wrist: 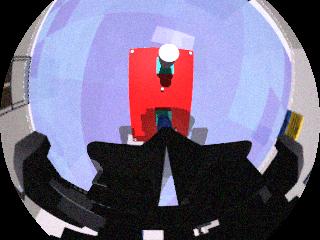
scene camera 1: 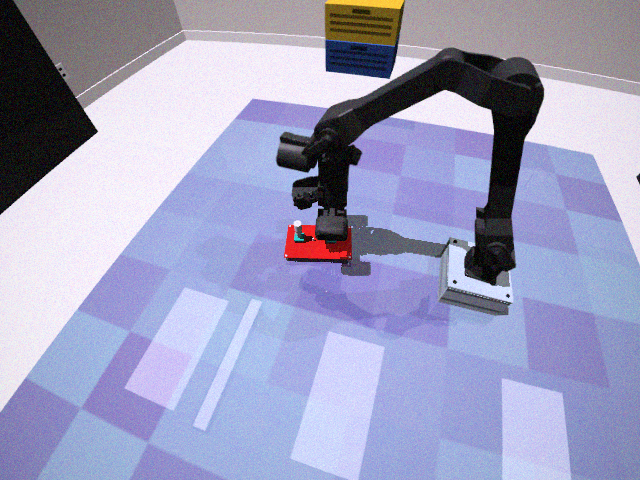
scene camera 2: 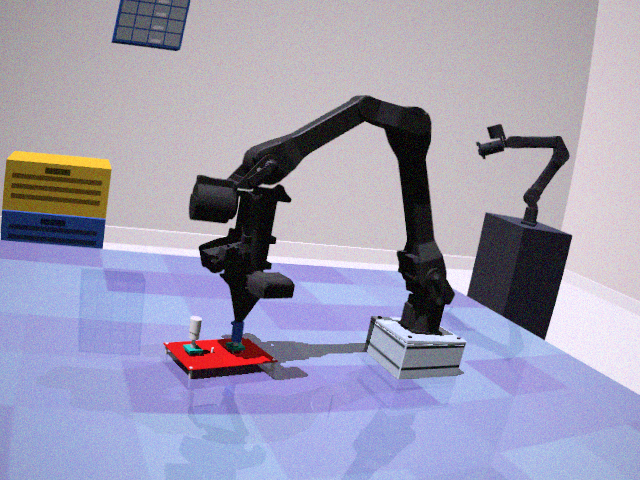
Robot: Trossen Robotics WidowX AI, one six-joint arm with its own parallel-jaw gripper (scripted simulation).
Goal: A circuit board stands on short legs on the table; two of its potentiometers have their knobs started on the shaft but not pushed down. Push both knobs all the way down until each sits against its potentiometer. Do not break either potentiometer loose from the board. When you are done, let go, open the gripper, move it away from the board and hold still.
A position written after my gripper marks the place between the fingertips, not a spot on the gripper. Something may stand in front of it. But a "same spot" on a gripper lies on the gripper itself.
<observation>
my gripper: wrist; scene camera 1 331,226; scene camera 2
same spot on my gripper: (scene camera 2: pixel 243 301) = (wrist: pixel 149 140)
</observation>
